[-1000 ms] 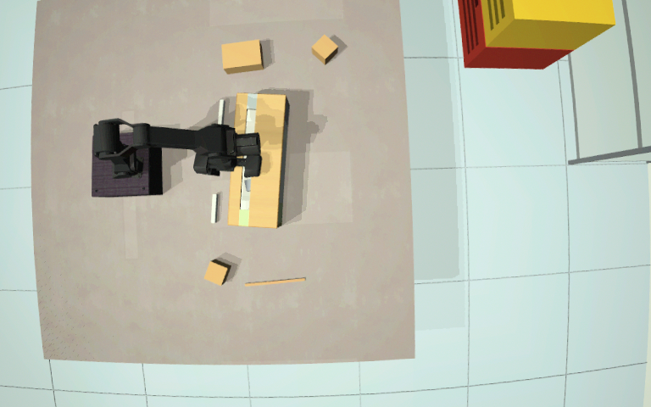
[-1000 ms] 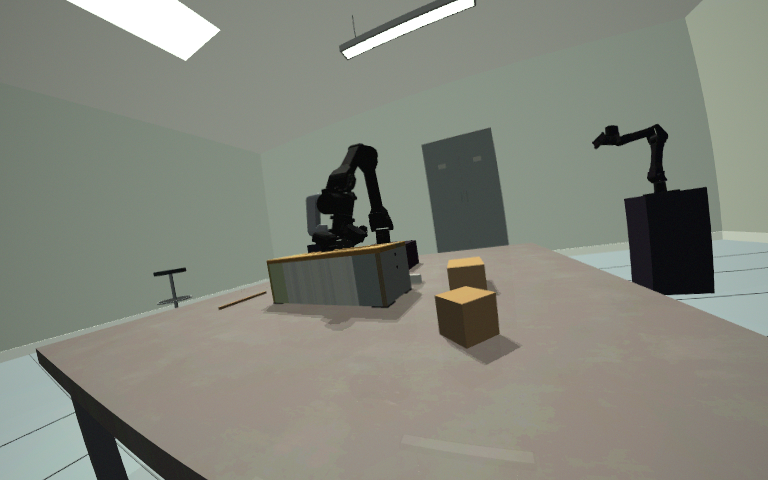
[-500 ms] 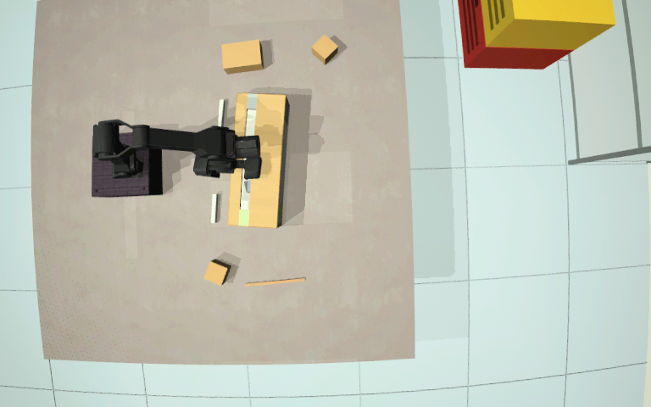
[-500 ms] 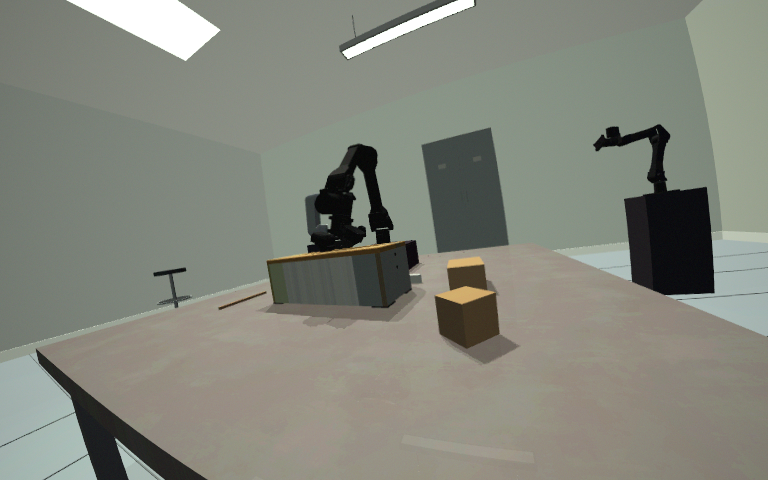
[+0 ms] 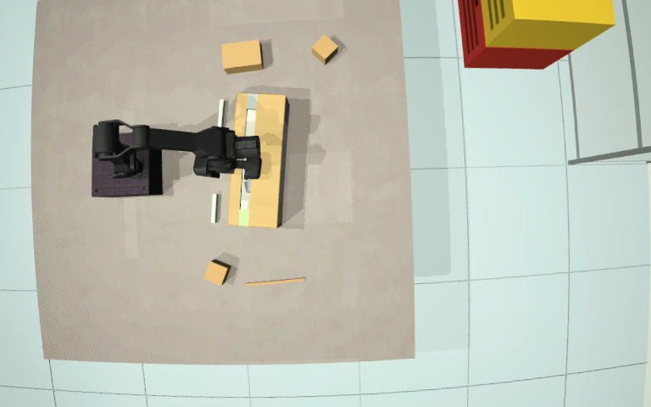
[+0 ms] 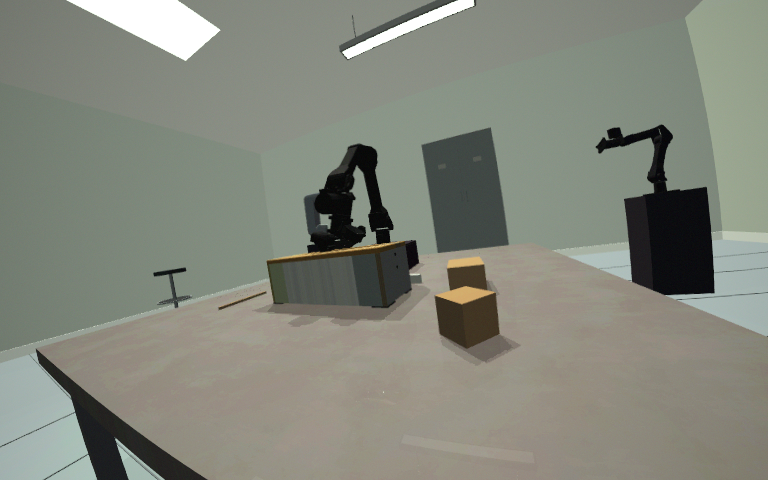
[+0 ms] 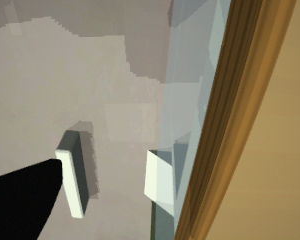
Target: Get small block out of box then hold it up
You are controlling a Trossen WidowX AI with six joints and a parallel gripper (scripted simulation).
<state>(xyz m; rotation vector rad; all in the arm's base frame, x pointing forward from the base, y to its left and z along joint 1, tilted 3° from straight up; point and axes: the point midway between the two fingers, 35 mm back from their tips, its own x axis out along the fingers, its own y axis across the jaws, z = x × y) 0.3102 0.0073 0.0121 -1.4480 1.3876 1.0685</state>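
The grey block lies 6 cm ahead of my gripper tip and 2 cm to the right of it. Also, from my gripper tip: thin stick (31 cm to the right, 14 cm ahead, 8 cm below); then tan slab (39 cm to the left, 6 cm below, 3 cm behind).
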